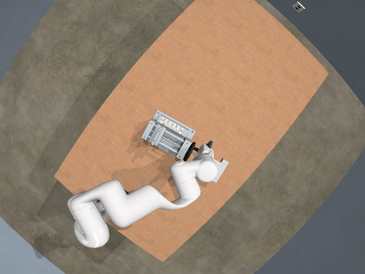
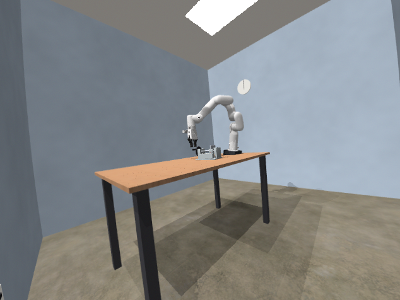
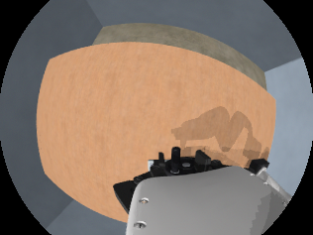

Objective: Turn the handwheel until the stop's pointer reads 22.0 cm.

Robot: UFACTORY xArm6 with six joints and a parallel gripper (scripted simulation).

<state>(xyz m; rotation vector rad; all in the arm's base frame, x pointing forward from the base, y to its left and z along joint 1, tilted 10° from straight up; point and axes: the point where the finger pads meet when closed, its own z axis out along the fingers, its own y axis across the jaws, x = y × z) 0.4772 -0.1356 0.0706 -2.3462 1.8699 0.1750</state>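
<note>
My hand is 5 cm above the handwheel, 2 cm to the right of it and 1 cm past it.
</note>
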